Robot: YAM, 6 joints.
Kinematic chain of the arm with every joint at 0, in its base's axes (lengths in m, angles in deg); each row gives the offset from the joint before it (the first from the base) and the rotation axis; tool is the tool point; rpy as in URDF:
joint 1: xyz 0 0 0.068 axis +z
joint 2: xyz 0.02 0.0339 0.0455 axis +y
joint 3: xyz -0.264 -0.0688 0 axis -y
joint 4: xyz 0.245 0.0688 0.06 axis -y
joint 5: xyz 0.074 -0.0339 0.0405 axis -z
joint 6: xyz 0.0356 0 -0.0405 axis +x
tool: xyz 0 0 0 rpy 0 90 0
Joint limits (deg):
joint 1: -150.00..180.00
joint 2: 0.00..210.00
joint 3: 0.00..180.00
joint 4: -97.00..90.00
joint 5: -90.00..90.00
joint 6: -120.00..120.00
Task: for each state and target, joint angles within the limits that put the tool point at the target. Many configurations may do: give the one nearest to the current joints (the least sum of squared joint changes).
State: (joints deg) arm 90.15 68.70 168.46 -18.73 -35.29 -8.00
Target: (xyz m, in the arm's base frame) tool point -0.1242 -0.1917 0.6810
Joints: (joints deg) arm 61.12 66.24 170.49 -1.67 -27.01 -8.00
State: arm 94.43 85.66 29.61 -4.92 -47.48 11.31
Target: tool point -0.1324 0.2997 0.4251
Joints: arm 109.42 81.11 76.92 9.30 -45.05 11.31
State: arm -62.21 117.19 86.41 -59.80 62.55 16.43
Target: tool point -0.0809 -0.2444 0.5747
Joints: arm -101.18 88.55 127.58 -41.33 63.93 16.43
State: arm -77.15 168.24 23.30 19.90 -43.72 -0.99
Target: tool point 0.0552 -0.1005 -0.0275
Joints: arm -75.66 132.34 12.67 19.01 -53.44 -0.99
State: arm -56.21 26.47 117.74 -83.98 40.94 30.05
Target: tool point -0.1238 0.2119 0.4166
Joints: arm -65.03 12.58 113.82 -91.59 39.78 30.05
